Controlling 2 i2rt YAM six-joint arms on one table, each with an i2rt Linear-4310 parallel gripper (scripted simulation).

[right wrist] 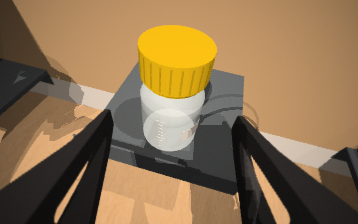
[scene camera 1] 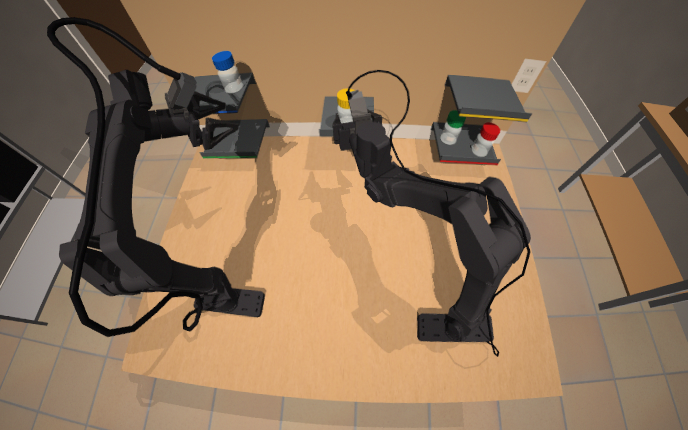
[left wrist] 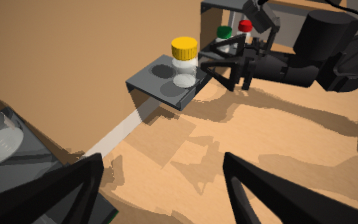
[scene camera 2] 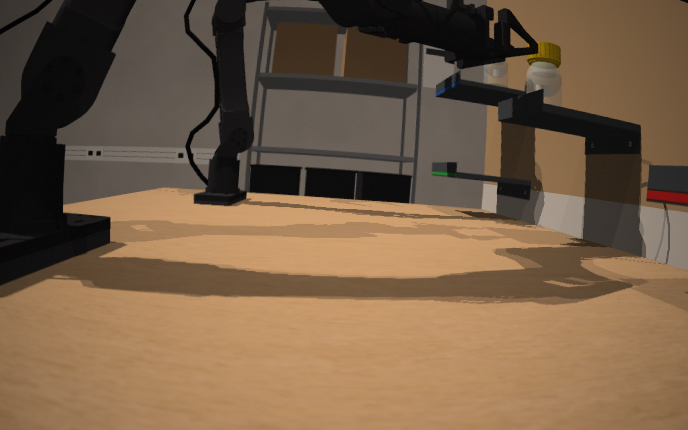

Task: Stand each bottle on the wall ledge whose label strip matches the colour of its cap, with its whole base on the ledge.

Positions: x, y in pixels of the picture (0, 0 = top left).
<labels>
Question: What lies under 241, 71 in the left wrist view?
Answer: The right gripper.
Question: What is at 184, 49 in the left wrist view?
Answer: A yellow-capped bottle.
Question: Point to a yellow-capped bottle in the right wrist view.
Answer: At 175, 62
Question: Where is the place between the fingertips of the left gripper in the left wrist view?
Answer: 163, 160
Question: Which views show the right gripper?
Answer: The right wrist view, scene camera 1, the left wrist view and scene camera 2: all of them.
</labels>
